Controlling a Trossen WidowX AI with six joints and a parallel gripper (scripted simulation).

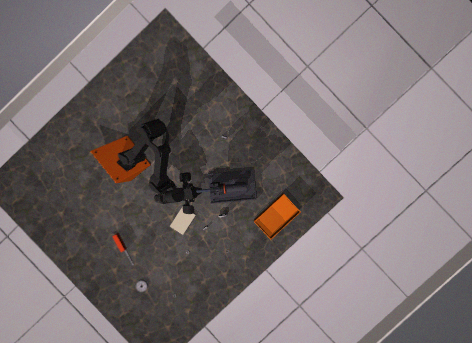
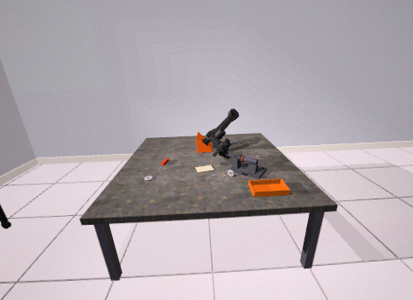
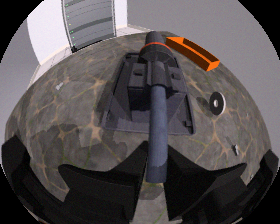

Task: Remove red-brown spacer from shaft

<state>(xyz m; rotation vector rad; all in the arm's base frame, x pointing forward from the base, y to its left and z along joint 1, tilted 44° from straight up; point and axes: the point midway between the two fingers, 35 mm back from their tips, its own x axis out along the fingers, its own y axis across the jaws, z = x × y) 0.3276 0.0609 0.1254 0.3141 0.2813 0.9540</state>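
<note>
My gripper tip is 3 cm to the right of the blue-grey shaft, 3 cm below it and 3 cm short of it. Round my gripper tip: beige card: 19 cm to the right, 5 cm below, 3 cm ahead; then red-brown spacer: 9 cm to the left, 7 cm ahead, 2 cm above; then small grey part: 16 cm ahead, 3 cm below, 2 cm to the right.
</note>
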